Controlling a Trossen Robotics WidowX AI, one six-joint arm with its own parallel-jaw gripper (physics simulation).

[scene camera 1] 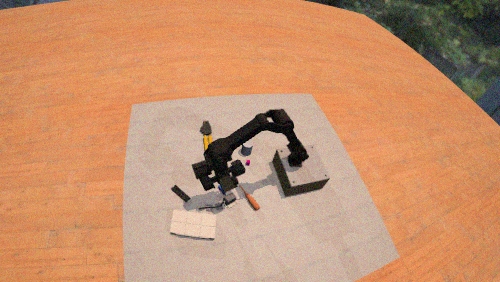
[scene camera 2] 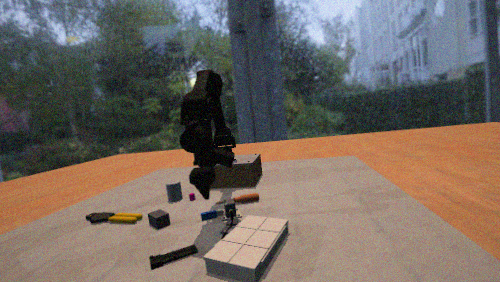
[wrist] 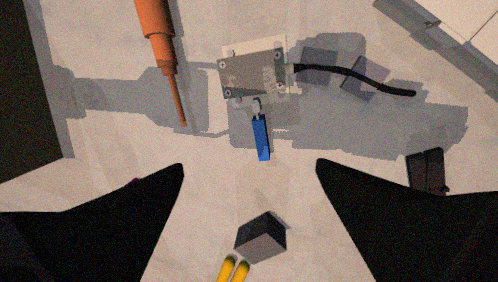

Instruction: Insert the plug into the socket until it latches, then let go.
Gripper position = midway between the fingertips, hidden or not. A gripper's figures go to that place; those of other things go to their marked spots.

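Labels:
My gripper (wrist: 250, 167) is 11 cm from the lens. There's a blue plug (wrist: 258, 122) that's 16 cm from the lens, and an orange-handled screwdriver (wrist: 159, 29) that's 18 cm from the lens.

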